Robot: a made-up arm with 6 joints. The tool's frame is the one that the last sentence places. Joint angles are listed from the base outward.
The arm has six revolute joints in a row. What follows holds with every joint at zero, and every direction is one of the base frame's. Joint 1 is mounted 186 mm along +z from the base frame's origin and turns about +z. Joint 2 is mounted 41 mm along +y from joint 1 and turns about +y. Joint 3 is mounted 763 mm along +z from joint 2 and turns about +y. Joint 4 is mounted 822 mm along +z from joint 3 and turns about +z. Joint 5 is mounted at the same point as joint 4 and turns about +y. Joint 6 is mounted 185 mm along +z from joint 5 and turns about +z. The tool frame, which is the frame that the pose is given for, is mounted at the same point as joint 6; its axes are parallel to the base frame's.
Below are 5 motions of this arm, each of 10 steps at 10 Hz.
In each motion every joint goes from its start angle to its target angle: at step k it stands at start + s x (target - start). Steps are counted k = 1, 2, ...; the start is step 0. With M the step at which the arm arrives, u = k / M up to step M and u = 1 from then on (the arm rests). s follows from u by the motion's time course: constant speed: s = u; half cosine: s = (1 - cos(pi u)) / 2; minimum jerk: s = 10 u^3 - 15 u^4 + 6 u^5.
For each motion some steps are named. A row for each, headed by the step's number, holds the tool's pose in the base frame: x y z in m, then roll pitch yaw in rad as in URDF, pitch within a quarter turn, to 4 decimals.
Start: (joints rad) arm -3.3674 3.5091 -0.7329 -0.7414 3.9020 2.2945
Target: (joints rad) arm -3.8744 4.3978 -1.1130 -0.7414 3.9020 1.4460
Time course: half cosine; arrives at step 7
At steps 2, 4, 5, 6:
2: 0.0690 -0.1569 -1.1085 0.5724 -0.1273 -0.6946
4: 0.3404 -0.3499 -0.9637 0.7154 -0.0983 -1.2114
5: 0.4185 -0.4680 -0.8593 0.7943 -0.0570 -1.4428
6: 0.4509 -0.5530 -0.7760 0.8503 -0.0175 -1.5953

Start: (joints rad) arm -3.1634 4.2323 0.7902 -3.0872 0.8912 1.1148
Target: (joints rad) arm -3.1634 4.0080 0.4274 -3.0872 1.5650 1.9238
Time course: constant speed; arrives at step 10
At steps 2, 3, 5, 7, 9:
2: 1.5903 -0.0671 -0.1757 2.4138 0.1442 1.7780
3: 1.5712 -0.0663 -0.2525 2.5313 0.0688 1.7309
5: 1.5189 -0.0647 -0.3992 2.7801 -0.0362 1.5981
7: 1.4499 -0.0628 -0.5343 3.0412 -0.0655 1.4336
9: 1.3672 -0.0608 -0.6557 -2.9873 -0.0122 1.2680

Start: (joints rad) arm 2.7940 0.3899 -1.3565 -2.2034 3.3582 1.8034
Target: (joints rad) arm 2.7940 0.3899 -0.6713 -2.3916 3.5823 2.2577
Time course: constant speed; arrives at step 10
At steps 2, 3, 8, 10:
2: 0.1279 -0.1298 1.3480 -2.1777 -0.3596 1.7047
3: 0.0952 -0.1206 1.3811 -2.2077 -0.2751 1.6882
8: -0.0983 -0.0618 1.5073 -2.3991 0.1082 1.5192
10: -0.1862 -0.0334 1.5367 -2.5044 0.2321 1.4074

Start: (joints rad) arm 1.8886 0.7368 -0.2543 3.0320 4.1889 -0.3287
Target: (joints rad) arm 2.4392 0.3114 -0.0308 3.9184 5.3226 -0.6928
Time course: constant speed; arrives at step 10
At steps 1, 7, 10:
1: -0.3896 0.8932 1.3664 2.8399 -0.6401 2.3941
7: -0.5908 0.4987 1.6457 1.6440 -1.1506 -2.0143
10: -0.5491 0.2718 1.7741 0.8309 -0.9562 -0.9591

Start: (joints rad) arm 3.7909 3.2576 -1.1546 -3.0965 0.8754 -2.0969
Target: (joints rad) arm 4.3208 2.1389 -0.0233 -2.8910 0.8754 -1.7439
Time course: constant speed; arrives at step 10
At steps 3, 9, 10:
3: -0.7045 -0.7749 -0.9176 1.2185 0.3044 -0.9590
9: -0.6244 -1.3306 -0.6618 1.2572 0.0017 -0.6302
10: -0.5743 -1.4061 -0.5943 1.2614 -0.0490 -0.5772

